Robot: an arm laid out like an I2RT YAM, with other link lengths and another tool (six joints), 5 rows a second.
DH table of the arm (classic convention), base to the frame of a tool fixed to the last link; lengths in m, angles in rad. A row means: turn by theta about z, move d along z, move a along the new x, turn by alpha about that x. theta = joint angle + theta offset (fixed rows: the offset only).
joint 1: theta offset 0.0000  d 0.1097  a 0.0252  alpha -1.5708
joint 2: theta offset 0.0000  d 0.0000  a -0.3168  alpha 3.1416
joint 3: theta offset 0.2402  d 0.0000  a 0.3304  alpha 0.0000
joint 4: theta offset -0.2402  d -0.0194  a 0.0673  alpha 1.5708
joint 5: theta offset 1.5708  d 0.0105  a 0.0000  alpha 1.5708
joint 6: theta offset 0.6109  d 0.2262  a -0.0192  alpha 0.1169
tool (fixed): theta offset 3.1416  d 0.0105  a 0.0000  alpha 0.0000
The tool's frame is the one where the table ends.
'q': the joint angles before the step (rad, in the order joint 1, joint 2, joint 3, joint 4, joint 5, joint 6). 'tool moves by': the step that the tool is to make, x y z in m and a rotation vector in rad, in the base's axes. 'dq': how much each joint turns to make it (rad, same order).
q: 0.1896 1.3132 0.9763 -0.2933 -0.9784 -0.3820
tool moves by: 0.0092 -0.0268 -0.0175 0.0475 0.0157 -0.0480
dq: -0.0826 -0.0109 -0.0943 0.1067 -0.0568 0.0376
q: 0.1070 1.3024 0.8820 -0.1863 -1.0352 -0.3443
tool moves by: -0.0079 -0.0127 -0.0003 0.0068 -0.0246 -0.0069
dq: -0.0375 -0.0416 -0.0410 0.0007 -0.0278 -0.0274
